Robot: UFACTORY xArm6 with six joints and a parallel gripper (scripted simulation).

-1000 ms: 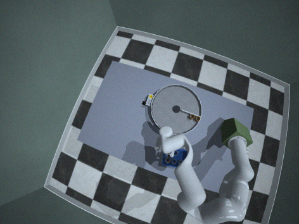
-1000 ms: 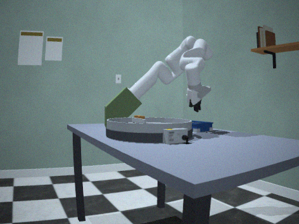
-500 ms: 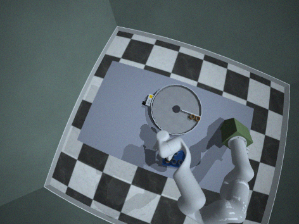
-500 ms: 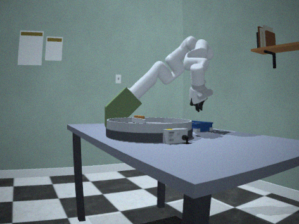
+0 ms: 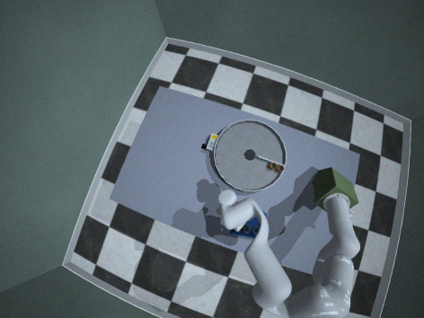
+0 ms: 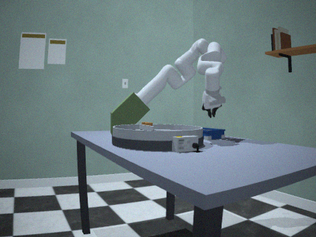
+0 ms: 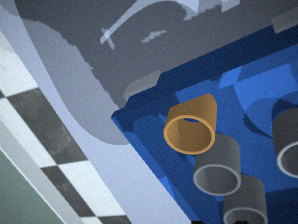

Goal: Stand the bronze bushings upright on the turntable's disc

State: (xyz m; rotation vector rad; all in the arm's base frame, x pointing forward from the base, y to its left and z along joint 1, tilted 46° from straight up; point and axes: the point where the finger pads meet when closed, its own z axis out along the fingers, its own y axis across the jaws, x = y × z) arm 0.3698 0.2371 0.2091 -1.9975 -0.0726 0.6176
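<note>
Now: hand 12 cm above the blue crate, 4 cm past it and 2 cm to the left of it. The rest, counted from my hand: round turntable disc 37 cm to the right, 13 cm ahead, 9 cm below; turntable 36 cm to the right, 14 cm ahead, 9 cm below.
</note>
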